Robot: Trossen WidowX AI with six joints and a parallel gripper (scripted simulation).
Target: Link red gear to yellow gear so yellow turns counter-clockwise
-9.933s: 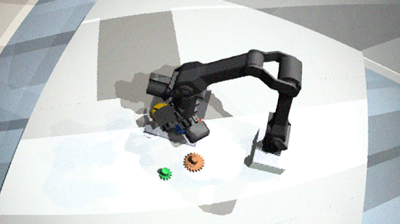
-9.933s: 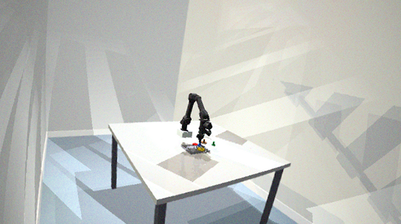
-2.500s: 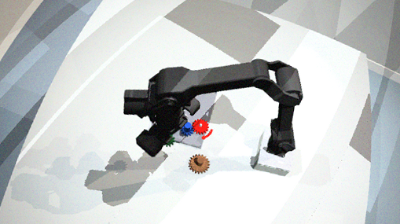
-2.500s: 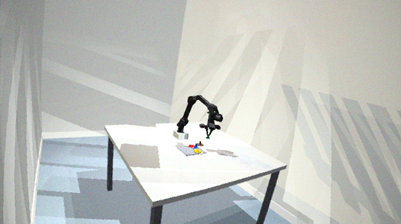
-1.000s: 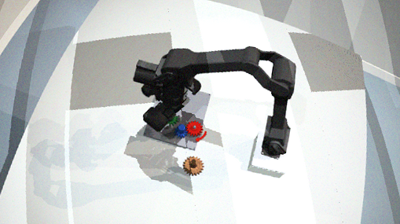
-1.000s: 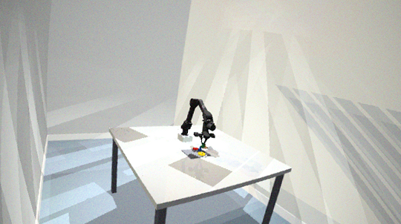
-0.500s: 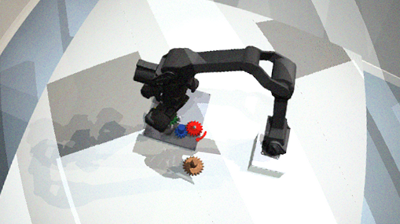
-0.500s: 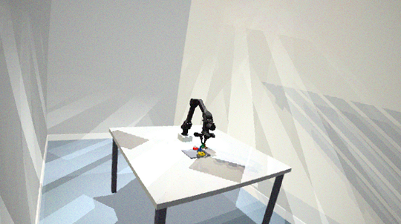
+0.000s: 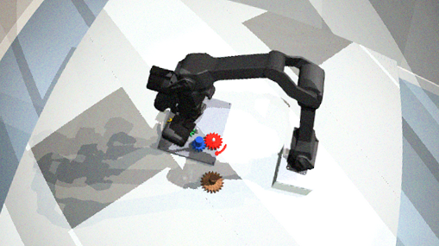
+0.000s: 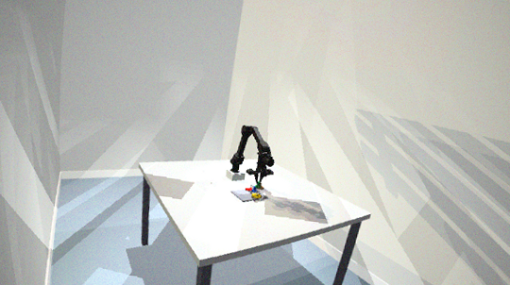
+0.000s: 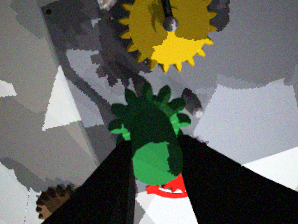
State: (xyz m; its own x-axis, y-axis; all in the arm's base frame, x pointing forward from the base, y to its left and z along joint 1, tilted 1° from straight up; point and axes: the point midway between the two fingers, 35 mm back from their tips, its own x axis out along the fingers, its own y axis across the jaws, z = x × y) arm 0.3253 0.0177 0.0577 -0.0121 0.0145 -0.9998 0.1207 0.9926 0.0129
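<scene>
The blue gear lies 4 cm behind my gripper tip, 1 cm to the left of it and 6 cm below it. From my gripper tip the other things lie so: yellow gear: 4 cm ahead, 3 cm to the right, 7 cm below; then green gear: 1 cm below; then red gear: 7 cm behind, 2 cm to the right, 7 cm below.
</scene>
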